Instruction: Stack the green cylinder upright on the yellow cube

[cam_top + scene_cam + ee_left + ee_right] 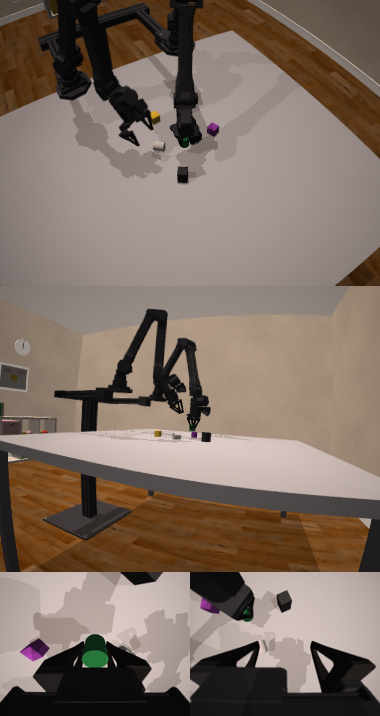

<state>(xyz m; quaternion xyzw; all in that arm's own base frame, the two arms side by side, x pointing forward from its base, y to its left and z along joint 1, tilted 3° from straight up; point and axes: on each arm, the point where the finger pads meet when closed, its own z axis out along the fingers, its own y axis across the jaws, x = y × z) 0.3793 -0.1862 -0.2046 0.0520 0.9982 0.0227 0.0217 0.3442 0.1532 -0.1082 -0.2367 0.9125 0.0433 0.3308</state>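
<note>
The yellow cube is 25 cm behind my left hand, 6 cm below it and 2 cm to the right of it. The rest, counted from my left hand: green cylinder (1 cm behind); black cube (11 cm ahead, 8 cm to the right, 5 cm below); white cylinder (8 cm to the right, 8 cm behind, 6 cm below).
</note>
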